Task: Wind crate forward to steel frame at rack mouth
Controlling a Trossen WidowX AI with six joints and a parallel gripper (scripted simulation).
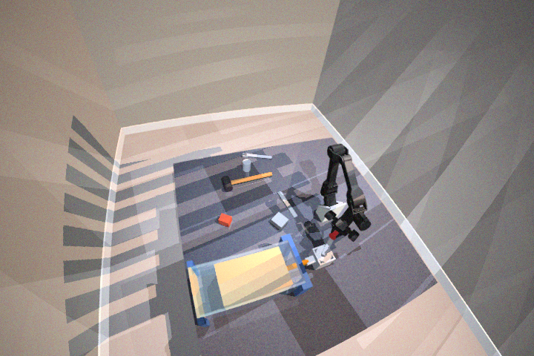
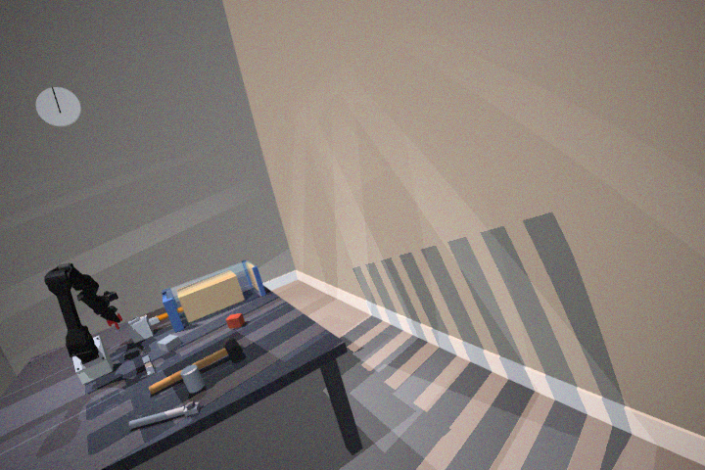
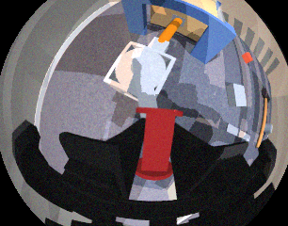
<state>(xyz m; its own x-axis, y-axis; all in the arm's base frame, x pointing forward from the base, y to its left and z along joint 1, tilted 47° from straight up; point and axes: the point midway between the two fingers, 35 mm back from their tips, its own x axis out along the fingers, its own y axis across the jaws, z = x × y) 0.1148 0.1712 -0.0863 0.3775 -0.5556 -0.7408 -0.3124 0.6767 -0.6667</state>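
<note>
Now: gripper tip 2 cm short of the winch handle, 2 cm to the right of it and 3 cm above it. Also, from my gripper tip: red knob (1 cm behind); then blue frame (23 cm ahead, 4 cm to the left, 3 cm below); then winch (5 cm ahead, 4 cm to the left, 10 cm below).
</note>
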